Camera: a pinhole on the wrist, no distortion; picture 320 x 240 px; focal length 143.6 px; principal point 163.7 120.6 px. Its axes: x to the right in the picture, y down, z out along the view. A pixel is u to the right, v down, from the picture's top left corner.
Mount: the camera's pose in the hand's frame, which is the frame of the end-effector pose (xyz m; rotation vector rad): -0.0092 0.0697 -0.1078 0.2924 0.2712 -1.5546
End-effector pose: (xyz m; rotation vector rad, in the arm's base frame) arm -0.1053 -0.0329 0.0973 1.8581 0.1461 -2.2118
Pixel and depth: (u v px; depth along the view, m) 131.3 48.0 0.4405
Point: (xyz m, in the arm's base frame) -0.3872 -0.0909 0.3925
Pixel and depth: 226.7 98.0 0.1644
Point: -0.1330 0.0204 0.1330
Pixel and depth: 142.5 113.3 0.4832
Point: -0.4600 -0.0825 0.2014
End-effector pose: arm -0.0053 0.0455 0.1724 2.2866 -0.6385 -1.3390
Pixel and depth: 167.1 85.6 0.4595
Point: -0.3227 0.1632 0.0606
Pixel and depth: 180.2 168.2 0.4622
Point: -0.1926 0.0457 -0.1428
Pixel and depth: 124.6 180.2 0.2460
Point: -0.1049 -0.0603 0.0690
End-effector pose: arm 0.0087 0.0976 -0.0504 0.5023 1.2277 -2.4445
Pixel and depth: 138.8 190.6 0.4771
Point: -0.2468 -0.2263 0.0716
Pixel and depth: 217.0 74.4 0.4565
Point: -0.0043 0.0514 0.3401
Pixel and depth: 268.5 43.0 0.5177
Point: 0.0147 0.2072 0.5406
